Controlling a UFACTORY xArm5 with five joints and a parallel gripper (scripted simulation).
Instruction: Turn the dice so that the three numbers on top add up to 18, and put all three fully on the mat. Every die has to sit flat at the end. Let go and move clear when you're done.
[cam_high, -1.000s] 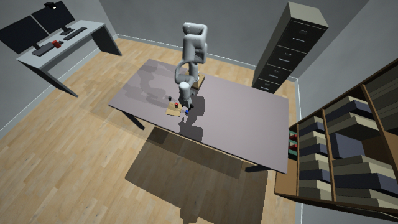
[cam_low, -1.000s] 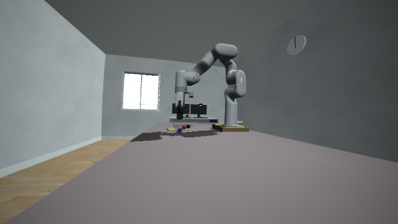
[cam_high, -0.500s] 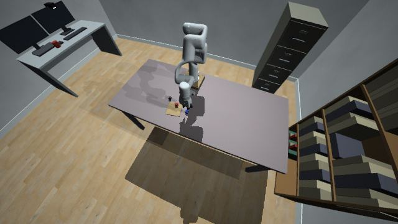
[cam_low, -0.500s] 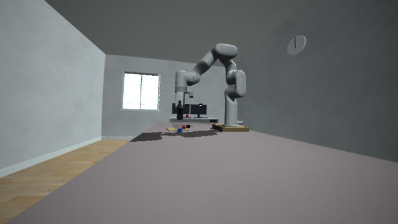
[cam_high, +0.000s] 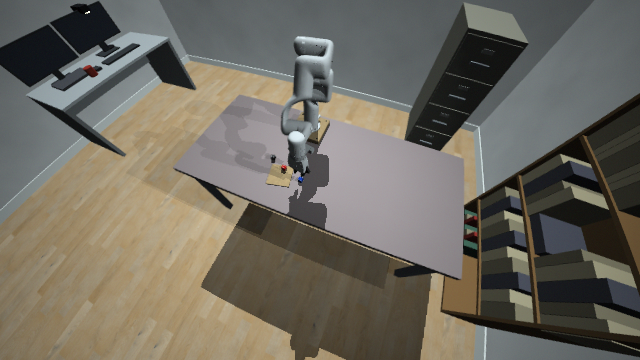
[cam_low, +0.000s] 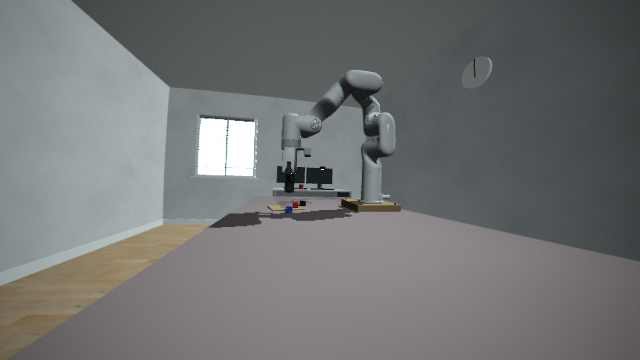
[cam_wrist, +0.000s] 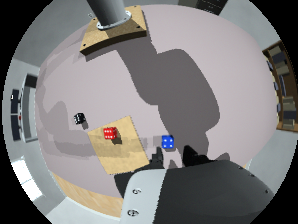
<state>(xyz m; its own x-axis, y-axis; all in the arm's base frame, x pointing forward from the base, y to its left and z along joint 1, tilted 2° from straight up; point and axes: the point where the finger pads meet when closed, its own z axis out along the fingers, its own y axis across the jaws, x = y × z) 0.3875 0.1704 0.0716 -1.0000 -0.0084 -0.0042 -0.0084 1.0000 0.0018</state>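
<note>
The blue die lies 9 cm below my hand. Round my hand: tan mat: 13 cm to the right, 10 cm below, 3 cm ahead; then black die: 24 cm to the right, 9 cm below, 4 cm behind; then red die: 13 cm to the right, 9 cm below, 2 cm behind.
</note>
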